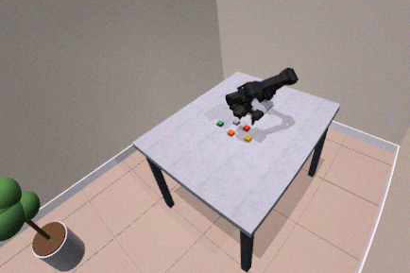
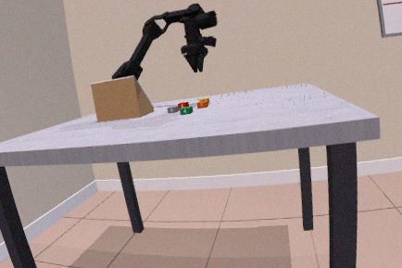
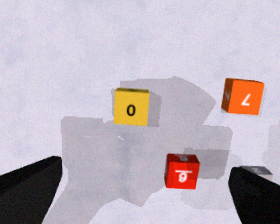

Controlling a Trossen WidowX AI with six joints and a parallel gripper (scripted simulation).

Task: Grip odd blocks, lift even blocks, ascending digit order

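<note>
My gripper tip is 110 mm above the yellow block and 10 mm to the right of it. Round my gripper tip: orange block (110 mm below, 100 mm to the right, 20 mm ahead); then grey block (130 mm to the right, 110 mm below, 80 mm behind); then red block (110 mm below, 70 mm behind, 50 mm to the right).
</note>
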